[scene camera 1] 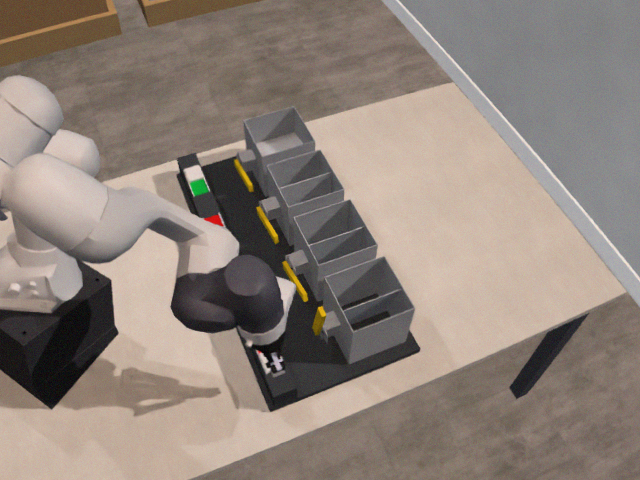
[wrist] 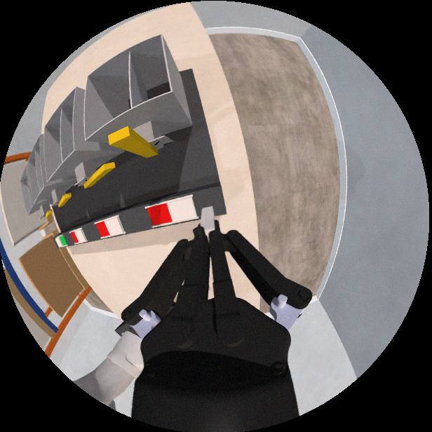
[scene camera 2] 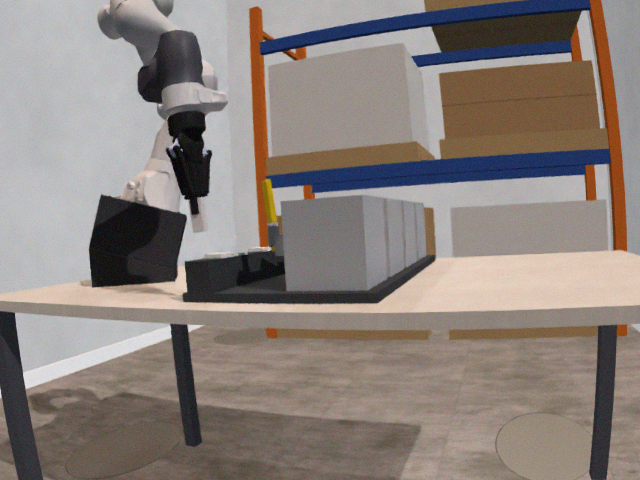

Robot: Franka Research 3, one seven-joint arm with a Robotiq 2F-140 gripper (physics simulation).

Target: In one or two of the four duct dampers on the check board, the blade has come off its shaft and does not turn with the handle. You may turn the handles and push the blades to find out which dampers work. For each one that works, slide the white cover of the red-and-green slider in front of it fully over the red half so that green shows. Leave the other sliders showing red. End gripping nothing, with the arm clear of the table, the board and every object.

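The check board (scene camera 1: 330, 374) (scene camera 2: 279, 297) (wrist: 200, 145) carries four grey dampers. The far damper (scene camera 1: 279, 136) shows a flat blade across its duct; the others show blades on edge. The near damper's yellow handle (scene camera 1: 318, 320) (scene camera 2: 269, 201) (wrist: 131, 141) points up; the other handles (scene camera 1: 295, 280) (scene camera 1: 267, 224) (scene camera 1: 243, 175) lie low. The far slider (scene camera 1: 199, 186) (wrist: 62, 241) shows green. The near slider (wrist: 160, 214) and the two middle sliders (wrist: 103, 229) (wrist: 74, 237) show red. My gripper (scene camera 2: 195, 209) (wrist: 208, 214) is shut and empty, above the row's near end, its pale tip beside the near slider's white cover (wrist: 182, 209).
The board stands on a pale table (scene camera 1: 465, 206) (scene camera 2: 516, 279). The arm's black base block (scene camera 1: 67, 330) (scene camera 2: 136, 242) is left of the board. A blue-and-orange rack (scene camera 2: 257, 103) with boxes stands behind the table. The forearm hangs over the middle of the slider row in the first scene view.
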